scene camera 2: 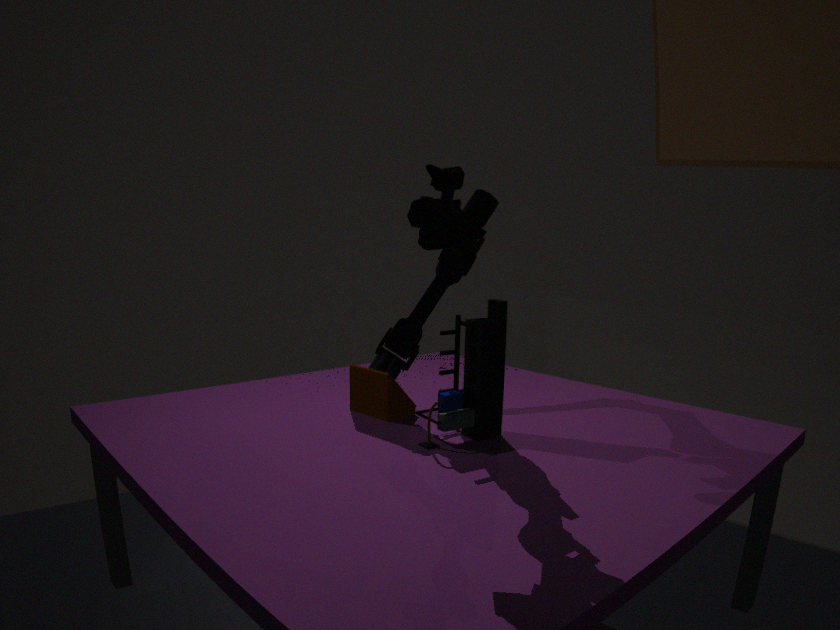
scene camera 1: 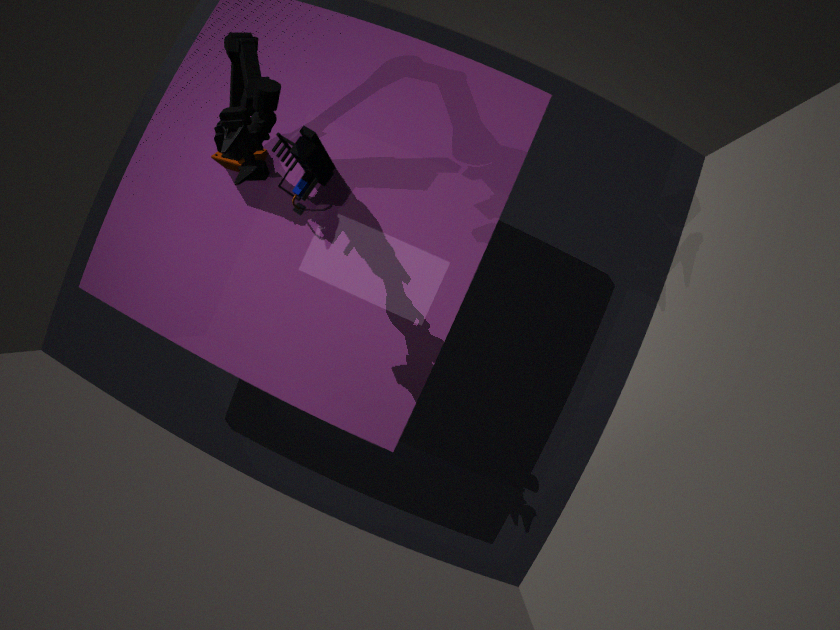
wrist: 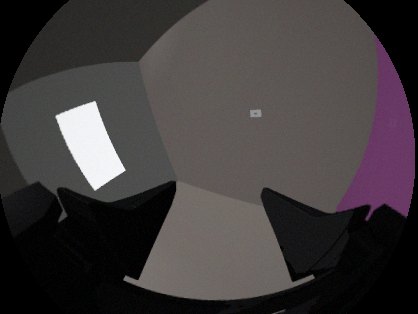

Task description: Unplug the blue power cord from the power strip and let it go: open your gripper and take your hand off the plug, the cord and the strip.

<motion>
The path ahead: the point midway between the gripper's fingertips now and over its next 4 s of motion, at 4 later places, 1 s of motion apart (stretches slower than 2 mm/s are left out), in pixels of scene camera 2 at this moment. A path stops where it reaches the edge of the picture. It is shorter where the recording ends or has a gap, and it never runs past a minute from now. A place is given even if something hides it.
My gripper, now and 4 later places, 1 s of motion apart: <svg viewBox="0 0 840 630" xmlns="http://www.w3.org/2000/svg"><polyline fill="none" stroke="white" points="423,182 420,388 440,394 446,398 423,400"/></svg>
</motion>
